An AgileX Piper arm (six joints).
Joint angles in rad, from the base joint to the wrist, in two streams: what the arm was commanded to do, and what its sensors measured. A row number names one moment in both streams.
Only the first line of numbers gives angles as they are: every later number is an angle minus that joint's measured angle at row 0.
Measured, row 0:
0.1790, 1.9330, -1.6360, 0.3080, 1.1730, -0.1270
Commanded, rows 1 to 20:
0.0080, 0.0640, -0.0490, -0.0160, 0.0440, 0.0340
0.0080, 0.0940, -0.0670, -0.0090, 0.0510, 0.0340
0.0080, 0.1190, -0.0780, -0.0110, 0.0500, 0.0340
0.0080, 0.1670, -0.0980, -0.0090, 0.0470, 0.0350
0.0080, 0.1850, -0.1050, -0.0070, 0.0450, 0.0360
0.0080, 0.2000, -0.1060, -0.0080, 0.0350, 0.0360
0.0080, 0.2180, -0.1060, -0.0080, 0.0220, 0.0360
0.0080, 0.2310, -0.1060, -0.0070, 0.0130, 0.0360
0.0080, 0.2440, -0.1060, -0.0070, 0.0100, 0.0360
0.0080, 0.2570, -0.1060, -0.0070, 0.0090, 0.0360
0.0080, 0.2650, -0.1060, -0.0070, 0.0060, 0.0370
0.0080, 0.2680, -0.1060, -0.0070, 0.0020, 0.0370
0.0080, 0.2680, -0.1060, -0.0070, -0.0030, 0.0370
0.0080, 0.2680, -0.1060, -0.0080, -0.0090, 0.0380
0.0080, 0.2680, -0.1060, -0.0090, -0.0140, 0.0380
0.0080, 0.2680, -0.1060, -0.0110, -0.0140, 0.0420
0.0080, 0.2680, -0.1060, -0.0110, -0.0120, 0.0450
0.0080, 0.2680, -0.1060, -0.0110, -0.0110, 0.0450
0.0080, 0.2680, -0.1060, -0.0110, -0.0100, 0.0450
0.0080, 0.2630, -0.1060, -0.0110, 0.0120, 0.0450
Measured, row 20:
0.0060, 0.2650, -0.1000, -0.0060, -0.0060, 0.0440
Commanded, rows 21 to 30:
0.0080, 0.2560, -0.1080, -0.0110, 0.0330, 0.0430
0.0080, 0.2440, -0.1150, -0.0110, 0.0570, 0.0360
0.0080, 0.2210, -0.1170, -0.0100, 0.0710, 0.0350
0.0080, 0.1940, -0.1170, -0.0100, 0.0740, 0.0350
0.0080, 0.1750, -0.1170, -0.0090, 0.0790, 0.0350
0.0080, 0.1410, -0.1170, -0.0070, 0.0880, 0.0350
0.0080, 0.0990, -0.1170, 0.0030, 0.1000, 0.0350
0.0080, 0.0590, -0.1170, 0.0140, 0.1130, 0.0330
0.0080, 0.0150, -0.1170, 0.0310, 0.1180, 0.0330
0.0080, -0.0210, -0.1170, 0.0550, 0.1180, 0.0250
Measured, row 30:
0.0060, 0.0360, -0.1110, 0.0200, 0.0370, 0.0440
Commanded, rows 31 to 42:
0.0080, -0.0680, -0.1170, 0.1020, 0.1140, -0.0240
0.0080, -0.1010, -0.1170, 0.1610, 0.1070, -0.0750
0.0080, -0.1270, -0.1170, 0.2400, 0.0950, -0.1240
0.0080, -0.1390, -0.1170, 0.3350, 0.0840, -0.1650
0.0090, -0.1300, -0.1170, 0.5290, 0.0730, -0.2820
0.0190, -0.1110, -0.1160, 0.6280, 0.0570, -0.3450
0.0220, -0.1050, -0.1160, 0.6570, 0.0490, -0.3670
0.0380, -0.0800, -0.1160, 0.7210, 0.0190, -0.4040
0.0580, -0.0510, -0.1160, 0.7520, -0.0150, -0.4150
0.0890, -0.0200, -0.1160, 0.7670, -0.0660, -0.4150
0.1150, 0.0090, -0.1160, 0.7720, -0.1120, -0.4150
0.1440, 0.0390, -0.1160, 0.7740, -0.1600, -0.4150
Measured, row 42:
0.1090, 0.0000, -0.1110, 0.7540, -0.0910, -0.4000
